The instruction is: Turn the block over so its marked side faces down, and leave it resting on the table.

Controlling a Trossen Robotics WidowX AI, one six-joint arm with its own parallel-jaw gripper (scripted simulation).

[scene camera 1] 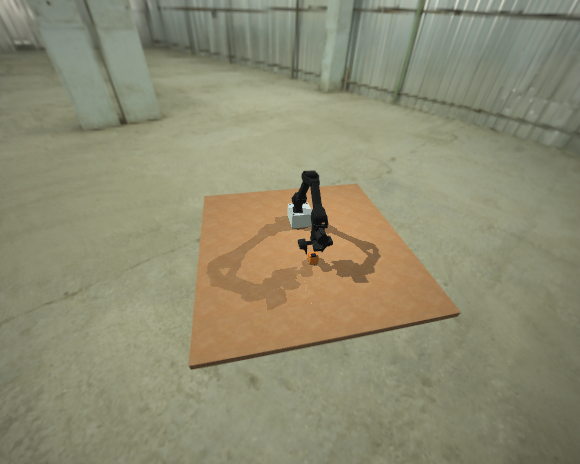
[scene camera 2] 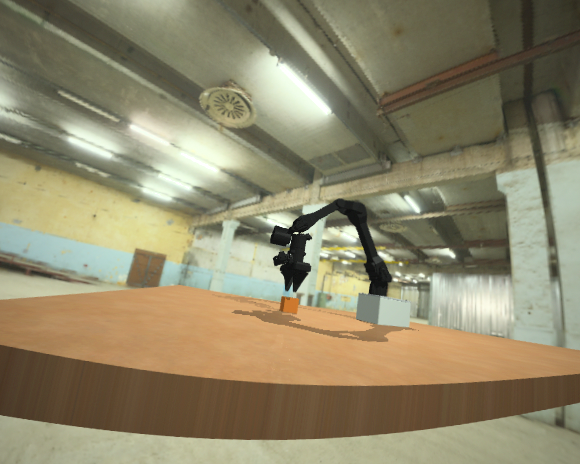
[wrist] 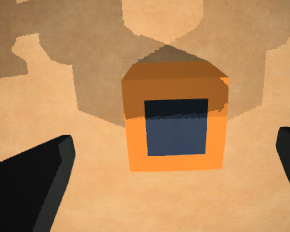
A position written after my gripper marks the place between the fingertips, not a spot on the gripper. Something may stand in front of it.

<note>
My gripper (scene camera 2: 290, 291) is open, holding nothing.
My gripper also shows in the wrist view (wrist: 178, 142).
</note>
